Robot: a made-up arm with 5 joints.
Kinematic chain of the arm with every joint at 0, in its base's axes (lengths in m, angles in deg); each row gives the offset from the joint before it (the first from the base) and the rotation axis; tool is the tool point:
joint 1: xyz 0 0 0.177 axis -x
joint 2: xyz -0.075 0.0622 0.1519 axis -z
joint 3: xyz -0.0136 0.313 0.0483 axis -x
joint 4: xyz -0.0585 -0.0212 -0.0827 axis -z
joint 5: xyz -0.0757 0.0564 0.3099 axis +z
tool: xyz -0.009 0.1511 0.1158
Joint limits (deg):
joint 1: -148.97..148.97
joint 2: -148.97..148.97
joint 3: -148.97..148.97
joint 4: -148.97..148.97
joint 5: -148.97..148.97
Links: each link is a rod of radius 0.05 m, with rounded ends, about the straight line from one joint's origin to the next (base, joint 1, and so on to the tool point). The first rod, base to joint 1, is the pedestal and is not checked.
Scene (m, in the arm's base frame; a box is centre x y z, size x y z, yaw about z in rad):
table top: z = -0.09
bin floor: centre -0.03 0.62 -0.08 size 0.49 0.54 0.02 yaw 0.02
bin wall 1: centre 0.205 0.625 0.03 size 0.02 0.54 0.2 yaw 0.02
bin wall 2: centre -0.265 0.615 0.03 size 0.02 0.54 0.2 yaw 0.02
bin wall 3: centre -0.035 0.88 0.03 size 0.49 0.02 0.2 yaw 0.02
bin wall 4: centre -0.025 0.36 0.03 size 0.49 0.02 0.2 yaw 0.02
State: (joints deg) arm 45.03 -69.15 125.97 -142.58 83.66
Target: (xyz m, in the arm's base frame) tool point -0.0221 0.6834 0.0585
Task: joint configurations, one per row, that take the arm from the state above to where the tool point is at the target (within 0.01 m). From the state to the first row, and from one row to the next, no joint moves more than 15 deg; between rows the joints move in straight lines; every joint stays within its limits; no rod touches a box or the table.
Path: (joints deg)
1: 34.55 -54.79 112.78 -136.84 89.90
2: 24.07 -40.42 99.59 -131.10 96.13
3: 13.58 -26.06 86.41 -125.36 102.37
4: 3.10 -11.70 73.22 -119.62 108.61
5: -7.38 2.66 60.03 -113.88 114.84
6: -4.58 1.34 74.40 -119.73 113.00
7: -1.77 0.02 88.78 -125.58 111.16
8: 1.03 -1.30 103.15 -131.43 109.31
9: 3.84 -2.63 117.52 -137.27 107.47
10: 6.65 -3.95 131.90 -143.12 105.62
11: 9.45 -5.27 146.27 -148.97 103.78

